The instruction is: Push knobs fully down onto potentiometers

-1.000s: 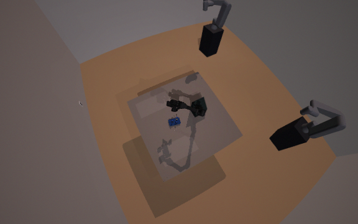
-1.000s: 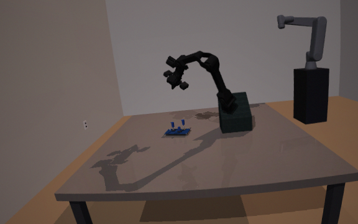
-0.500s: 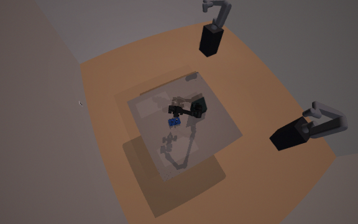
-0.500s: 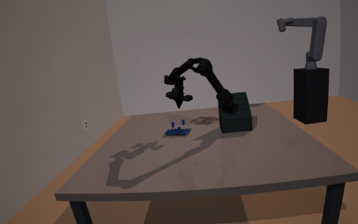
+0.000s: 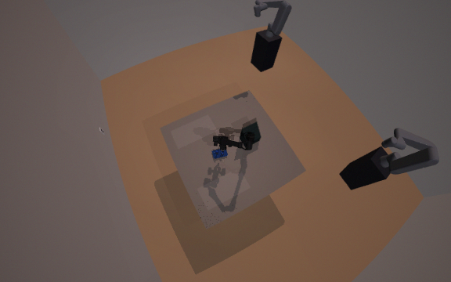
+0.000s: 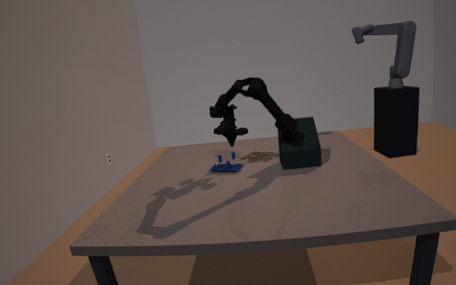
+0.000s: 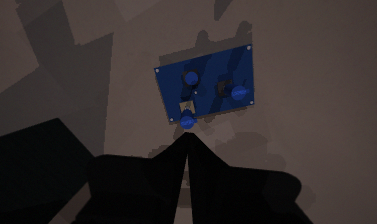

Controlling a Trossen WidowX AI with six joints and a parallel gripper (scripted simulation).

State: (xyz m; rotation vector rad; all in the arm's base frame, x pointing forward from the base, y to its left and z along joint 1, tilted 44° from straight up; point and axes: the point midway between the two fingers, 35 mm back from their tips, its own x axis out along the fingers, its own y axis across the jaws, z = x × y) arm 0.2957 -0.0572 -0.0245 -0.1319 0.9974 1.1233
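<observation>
My gripper tip is now 7 cm short of the knob and 6 cm above it.
</observation>
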